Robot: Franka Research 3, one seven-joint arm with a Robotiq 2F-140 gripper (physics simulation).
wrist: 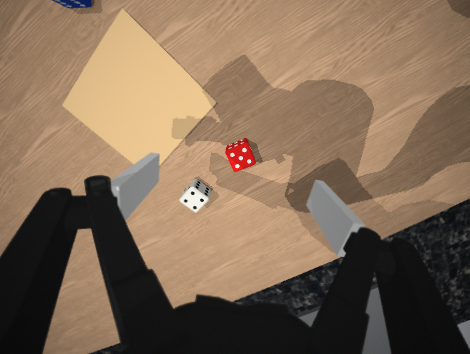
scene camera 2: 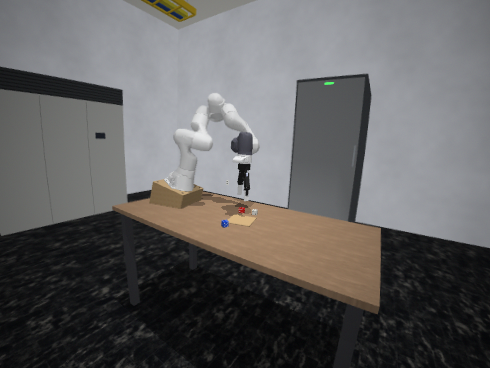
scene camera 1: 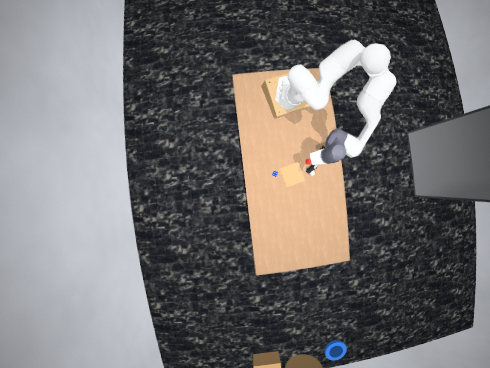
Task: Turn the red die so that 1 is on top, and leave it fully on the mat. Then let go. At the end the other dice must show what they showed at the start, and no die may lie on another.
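The red die (scene camera 1: 308, 161) (scene camera 2: 241, 210) (wrist: 240, 156) lies on the table beside the mat, off it. In the wrist view its upper face shows 5 and a side face shows 6. The tan mat (scene camera 1: 292, 175) (scene camera 2: 242, 220) (wrist: 135, 85) lies flat. The white die (scene camera 1: 312, 173) (scene camera 2: 254, 212) (wrist: 195, 197) lies near the red die, apart from it, with 4 on top. The blue die (scene camera 1: 275, 174) (scene camera 2: 225, 223) (wrist: 75, 2) lies across the mat; its top is cut off in the wrist view. My gripper (scene camera 1: 316, 159) (scene camera 2: 243, 194) (wrist: 236, 180) is open and empty, above the red and white dice.
The wooden table (scene camera 1: 300, 225) (scene camera 2: 310, 250) carries the arm's wooden base block (scene camera 1: 270, 100) (scene camera 2: 167, 195) at one end. The table's edge runs close to the gripper's side in the wrist view. A grey cabinet (scene camera 1: 450, 160) (scene camera 2: 325, 150) stands beyond the table.
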